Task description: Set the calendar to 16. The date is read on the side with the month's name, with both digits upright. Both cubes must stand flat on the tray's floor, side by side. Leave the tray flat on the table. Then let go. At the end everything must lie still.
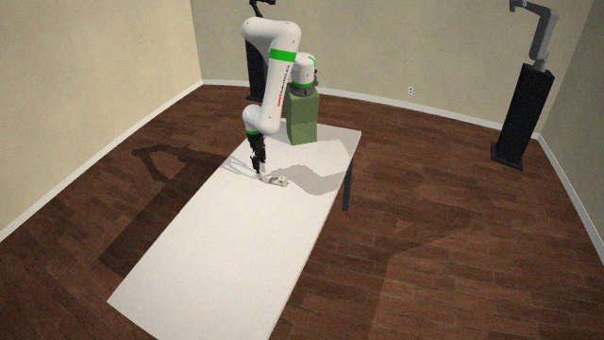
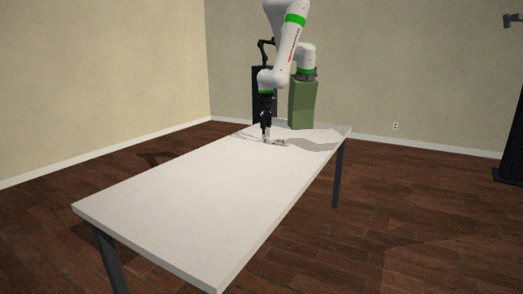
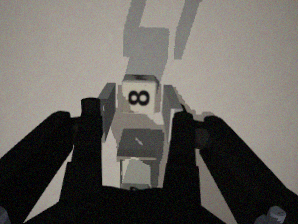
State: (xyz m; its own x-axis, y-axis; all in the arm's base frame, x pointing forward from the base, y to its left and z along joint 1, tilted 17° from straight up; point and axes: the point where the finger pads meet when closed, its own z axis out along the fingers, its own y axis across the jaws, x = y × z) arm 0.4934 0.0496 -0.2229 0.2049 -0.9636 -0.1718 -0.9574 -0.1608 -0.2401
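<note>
Right now my hand is 5 cm above the cube. Round my hand: white calendar tray 2 cm behind, 11 cm to the left, 5 cm below.
</note>
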